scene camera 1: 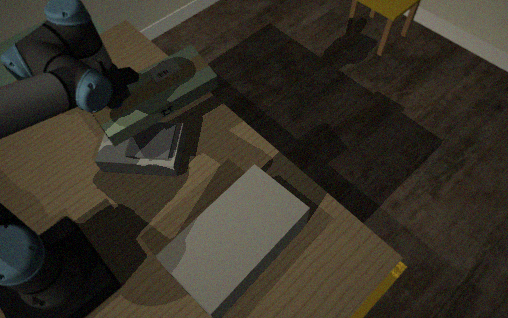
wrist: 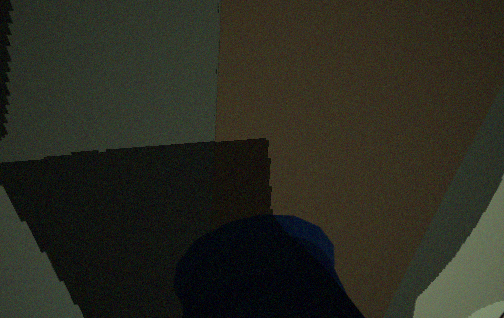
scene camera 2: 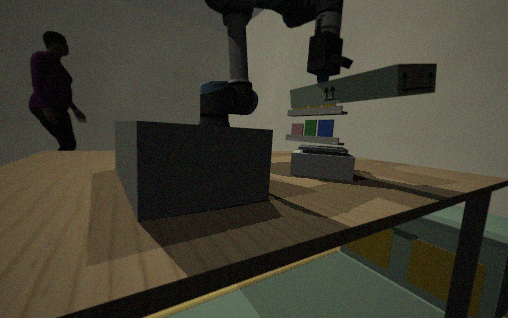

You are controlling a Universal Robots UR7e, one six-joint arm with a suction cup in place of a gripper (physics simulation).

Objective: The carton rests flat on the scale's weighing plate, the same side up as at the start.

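Where they show: hand, its tool point: point(scene camera 1: 118, 106) point(wrist: 275, 239); arm's base, origin of its link: point(scene camera 1: 53, 277).
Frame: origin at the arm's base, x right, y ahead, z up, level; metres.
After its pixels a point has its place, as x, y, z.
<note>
The long green carton point(scene camera 1: 175, 97) @[-0.068, 0.524, 0.177] point(scene camera 2: 370, 85) @[-0.053, 0.602, 0.148] point(wrist: 350, 100) @[-0.147, 0.440, 0.189] with a brown band of tape hangs in the air, roughly level, its printed arrows pointing up. My suction gripper point(scene camera 2: 323, 78) point(wrist: 260, 265) is on its top face and holds it; in scene camera 1 the cup is hidden behind the arm's dark tool. The grey scale point(scene camera 1: 137, 167) @[-0.117, 0.354, -0.035] point(scene camera 2: 322, 166) @[-0.074, 0.491, -0.045] stands on the table below the carton. A clear gap shows between them in scene camera 2. The carton hides part of the scale's top in scene camera 1. The scale does not show in the wrist view.
A large grey block point(scene camera 1: 240, 235) @[0.293, 0.385, 0.043] point(scene camera 2: 200, 170) @[0.303, 0.563, -0.018] stands on the table point(scene camera 1: 350, 260) @[0.533, 0.560, -0.076] point(scene camera 2: 55, 225) @[0.453, 0.529, -0.076], nearer the front than the scale. Wall shelves point(scene camera 2: 315, 112) with coloured boxes are behind the scale. A person point(scene camera 2: 50, 90) stands at the back left. A yellow stool point(scene camera 1: 390, 6) stands on the floor.
</note>
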